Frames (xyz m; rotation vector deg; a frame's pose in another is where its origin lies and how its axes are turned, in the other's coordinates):
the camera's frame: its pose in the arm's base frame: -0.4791 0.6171 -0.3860 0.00 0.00 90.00
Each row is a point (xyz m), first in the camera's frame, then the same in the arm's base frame.
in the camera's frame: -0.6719 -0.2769 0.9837
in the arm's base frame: -0.2022 -0.0548 0.5977
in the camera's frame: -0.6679 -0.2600 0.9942
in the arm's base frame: -0.2191 -0.0508 0.6082
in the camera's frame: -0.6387 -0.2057 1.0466
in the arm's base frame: -0.2734 -0.0216 0.6606
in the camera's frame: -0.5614 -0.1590 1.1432
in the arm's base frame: -0.3201 0.0557 0.7572
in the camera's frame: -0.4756 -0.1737 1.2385
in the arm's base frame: -0.3054 0.1415 0.8525
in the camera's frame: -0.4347 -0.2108 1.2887
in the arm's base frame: -0.2683 0.1824 0.9027
